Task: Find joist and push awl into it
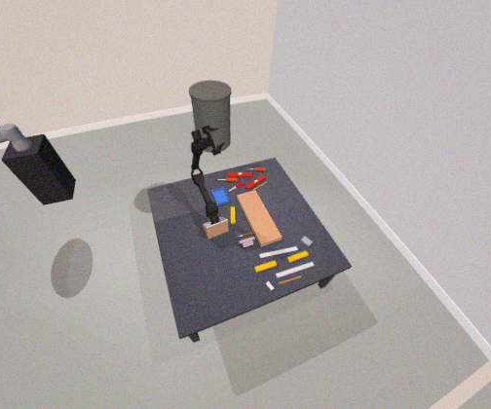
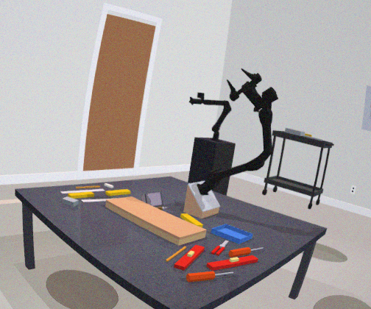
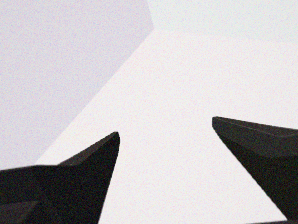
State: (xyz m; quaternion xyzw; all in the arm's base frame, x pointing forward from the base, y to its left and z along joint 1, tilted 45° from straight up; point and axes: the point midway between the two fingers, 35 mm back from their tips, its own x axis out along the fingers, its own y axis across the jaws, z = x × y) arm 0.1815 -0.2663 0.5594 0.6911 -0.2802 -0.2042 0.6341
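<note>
Right now my gripper tip is 9 cm short of the stud finder, 39 cm to the left of it and 73 cm above it. Also, from my gripper tip: grey block 53 cm ahead, 49 cm to the right, 74 cm below; blue tray 15 cm to the left, 74 cm below; awl 7 cm ahead, 29 cm to the right, 75 cm below.
</note>
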